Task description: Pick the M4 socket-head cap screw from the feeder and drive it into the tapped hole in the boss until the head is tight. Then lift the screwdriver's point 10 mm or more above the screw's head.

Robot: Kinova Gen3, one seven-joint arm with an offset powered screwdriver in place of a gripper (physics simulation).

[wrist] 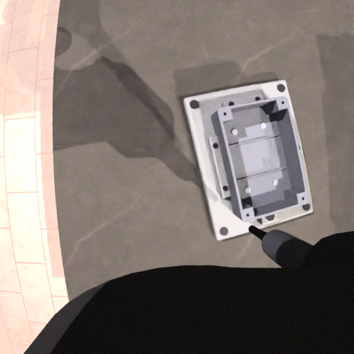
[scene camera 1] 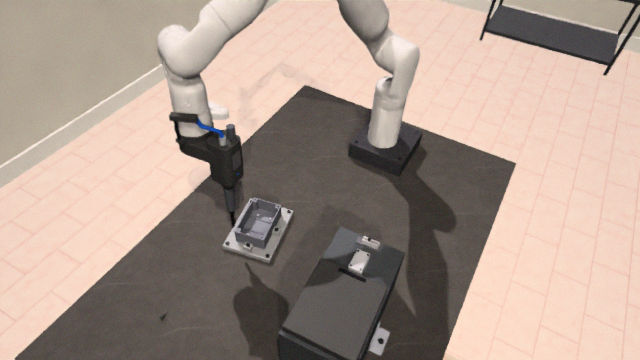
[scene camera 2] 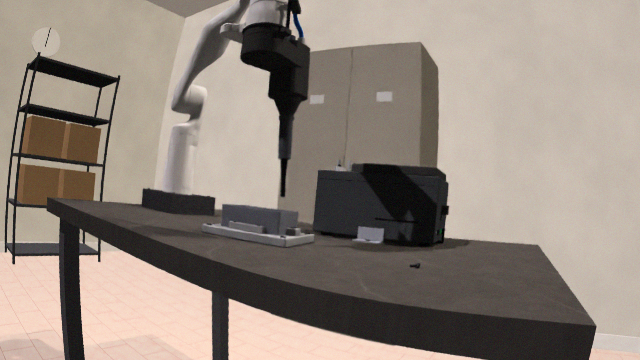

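Observation:
Light fixture plate (wrist: 199,119), visible.

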